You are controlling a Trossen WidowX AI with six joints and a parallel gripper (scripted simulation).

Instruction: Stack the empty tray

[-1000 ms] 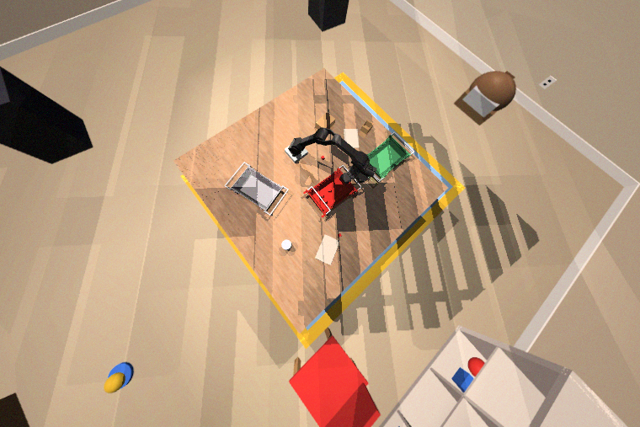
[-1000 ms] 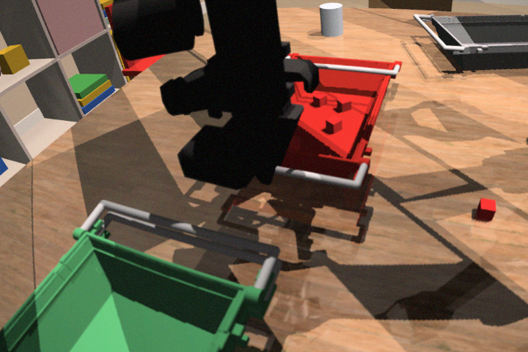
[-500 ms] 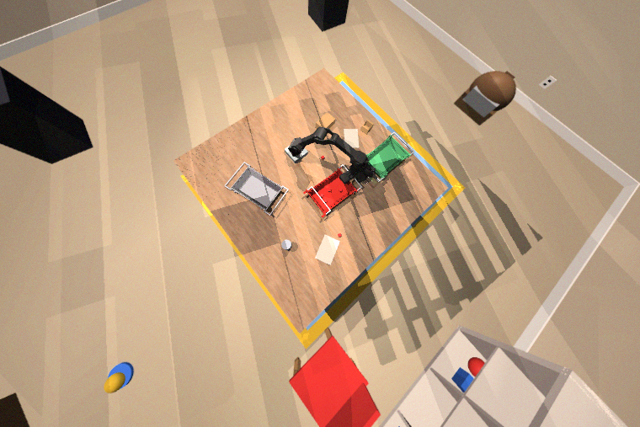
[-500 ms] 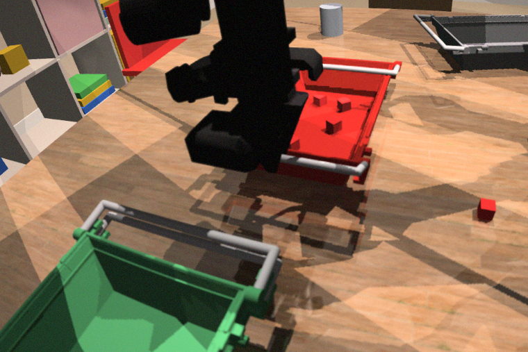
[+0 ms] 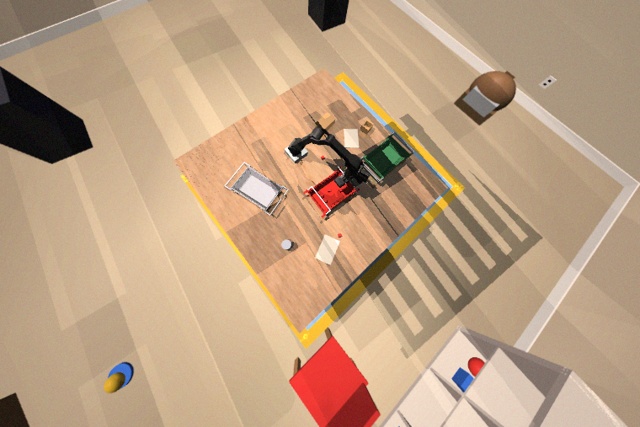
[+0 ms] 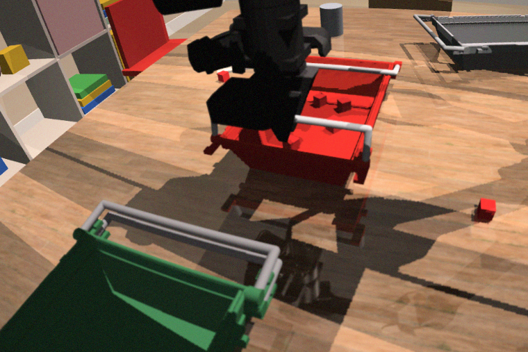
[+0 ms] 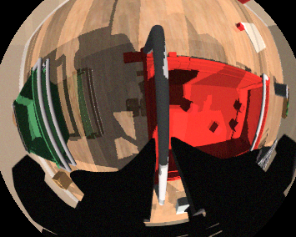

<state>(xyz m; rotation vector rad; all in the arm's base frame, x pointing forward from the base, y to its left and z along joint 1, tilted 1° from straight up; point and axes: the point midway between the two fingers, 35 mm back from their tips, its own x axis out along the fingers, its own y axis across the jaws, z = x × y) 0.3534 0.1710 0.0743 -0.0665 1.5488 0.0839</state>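
Right now the grey tray is 510 mm to the right of my gripper tip, 240 mm behind it and 20 mm below it. The rest, counted from my gripper tip: grey cylinder: 520 mm to the right, 150 mm ahead, 30 mm below.
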